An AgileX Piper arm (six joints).
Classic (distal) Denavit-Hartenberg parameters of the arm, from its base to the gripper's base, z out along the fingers. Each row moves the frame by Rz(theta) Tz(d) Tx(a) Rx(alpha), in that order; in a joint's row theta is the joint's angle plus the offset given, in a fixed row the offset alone. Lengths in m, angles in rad.
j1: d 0.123; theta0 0; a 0; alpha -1.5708
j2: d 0; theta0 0.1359; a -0.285; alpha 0
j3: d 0; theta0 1.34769; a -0.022; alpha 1.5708
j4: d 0.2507; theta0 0; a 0; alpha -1.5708
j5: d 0; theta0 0; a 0; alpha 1.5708
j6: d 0.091; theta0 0; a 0; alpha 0
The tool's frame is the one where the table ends.
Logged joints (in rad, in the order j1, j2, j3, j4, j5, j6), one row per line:
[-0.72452, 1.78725, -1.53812, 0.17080, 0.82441, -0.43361]
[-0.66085, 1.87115, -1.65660, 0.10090, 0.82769, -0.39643]
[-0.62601, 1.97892, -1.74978, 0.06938, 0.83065, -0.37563]
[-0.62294, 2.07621, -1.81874, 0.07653, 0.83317, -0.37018]
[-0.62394, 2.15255, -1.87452, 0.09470, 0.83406, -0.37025]
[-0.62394, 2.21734, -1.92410, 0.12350, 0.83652, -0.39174]
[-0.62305, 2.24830, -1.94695, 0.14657, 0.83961, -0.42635]
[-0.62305, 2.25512, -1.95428, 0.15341, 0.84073, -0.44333]
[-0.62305, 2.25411, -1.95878, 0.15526, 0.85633, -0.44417]
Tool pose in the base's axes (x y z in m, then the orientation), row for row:
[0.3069, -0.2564, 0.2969, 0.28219, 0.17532, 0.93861, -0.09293]
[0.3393, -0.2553, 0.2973, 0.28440, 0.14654, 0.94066, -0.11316]
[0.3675, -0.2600, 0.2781, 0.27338, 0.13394, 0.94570, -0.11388]
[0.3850, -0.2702, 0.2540, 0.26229, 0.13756, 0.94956, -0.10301]
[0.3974, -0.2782, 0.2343, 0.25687, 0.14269, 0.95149, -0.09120]
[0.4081, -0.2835, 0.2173, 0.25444, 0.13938, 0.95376, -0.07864]
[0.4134, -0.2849, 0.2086, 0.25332, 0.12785, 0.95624, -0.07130]
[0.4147, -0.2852, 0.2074, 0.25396, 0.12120, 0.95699, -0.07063]
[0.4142, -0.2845, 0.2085, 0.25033, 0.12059, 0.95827, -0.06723]
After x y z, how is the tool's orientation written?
As a quaternion, w x y z.
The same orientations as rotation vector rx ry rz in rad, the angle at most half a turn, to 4 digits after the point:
[0.4696, 2.5139, -0.2489]
[0.3920, 2.5165, -0.3027]
[0.3603, 2.5442, -0.3064]
[0.3722, 2.5691, -0.2787]
[0.3871, 2.5815, -0.2474]
[0.3786, 2.5908, -0.2136]
[0.3475, 2.5991, -0.1938]
[0.3293, 2.6003, -0.1919]
[0.3283, 2.6086, -0.1830]

